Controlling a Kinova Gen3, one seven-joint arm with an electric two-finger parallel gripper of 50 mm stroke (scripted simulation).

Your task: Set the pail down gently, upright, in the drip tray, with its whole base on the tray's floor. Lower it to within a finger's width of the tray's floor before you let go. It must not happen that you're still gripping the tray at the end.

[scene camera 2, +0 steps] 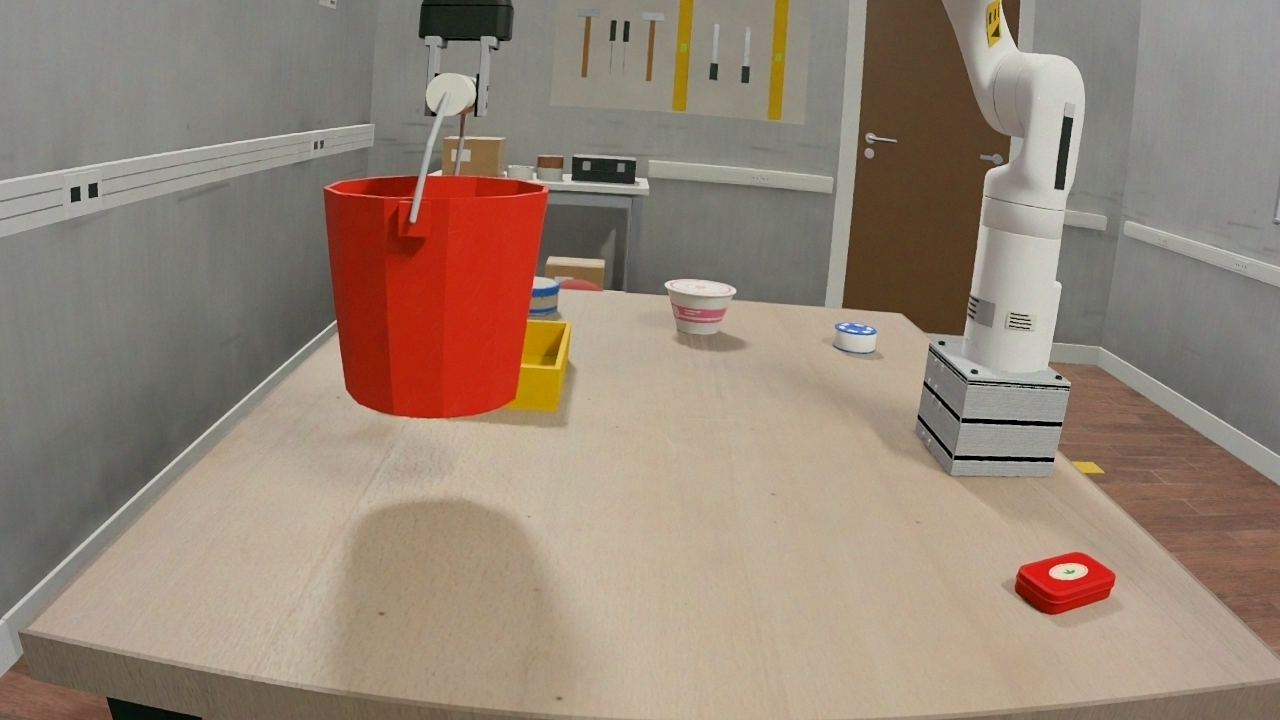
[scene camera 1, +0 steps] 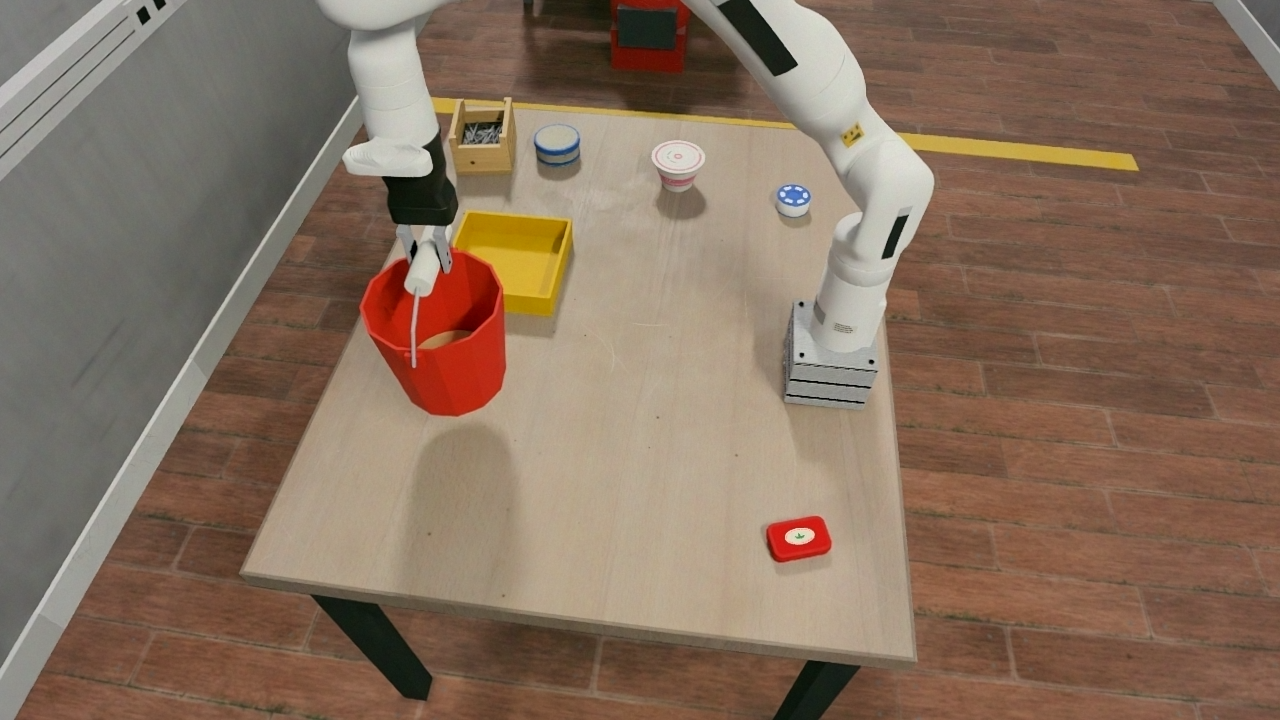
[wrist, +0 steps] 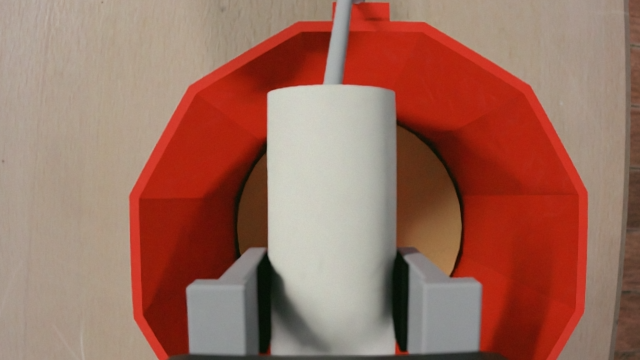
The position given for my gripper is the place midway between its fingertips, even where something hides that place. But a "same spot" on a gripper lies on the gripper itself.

my gripper: scene camera 2; scene camera 1 432, 266; wrist
yellow drip tray: scene camera 2; scene camera 1; not seen in the wrist view (out of frame)
same spot on my gripper: [scene camera 2: 486, 42] = [wrist: 222, 281]
same spot on yellow drip tray: [scene camera 2: 539, 387] = [scene camera 1: 539, 305]
